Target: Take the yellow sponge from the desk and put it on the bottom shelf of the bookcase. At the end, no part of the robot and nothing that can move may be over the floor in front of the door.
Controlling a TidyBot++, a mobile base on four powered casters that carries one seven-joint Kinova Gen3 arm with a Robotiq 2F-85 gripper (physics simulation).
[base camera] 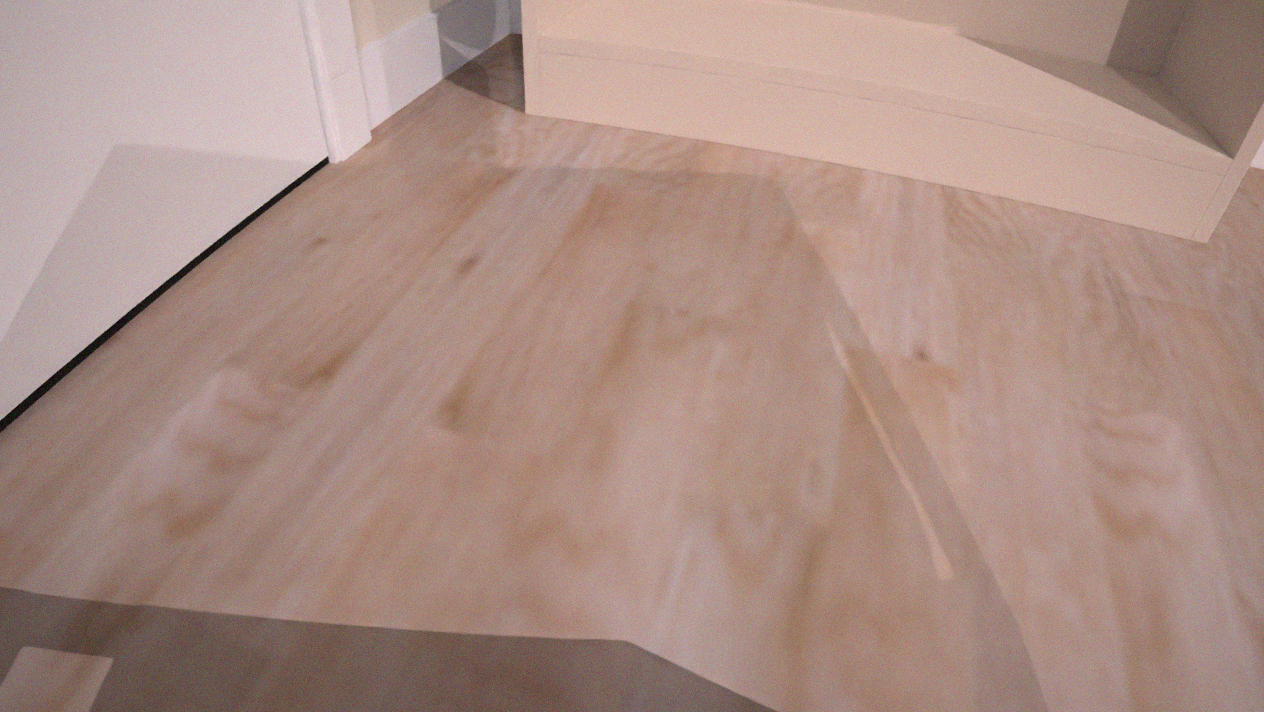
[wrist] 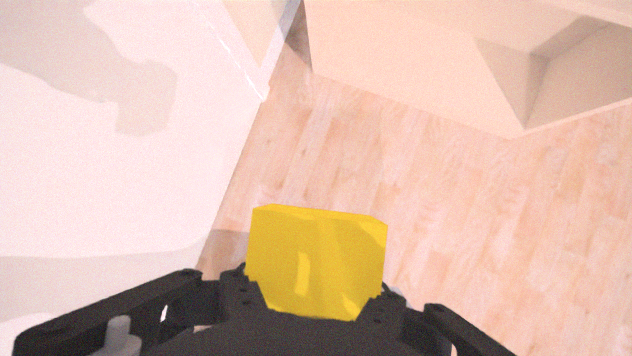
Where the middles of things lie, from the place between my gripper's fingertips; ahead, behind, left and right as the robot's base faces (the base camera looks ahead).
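Labels:
Yellow sponge (wrist: 310,262): 1 cm behind my hand and 2 cm above it.

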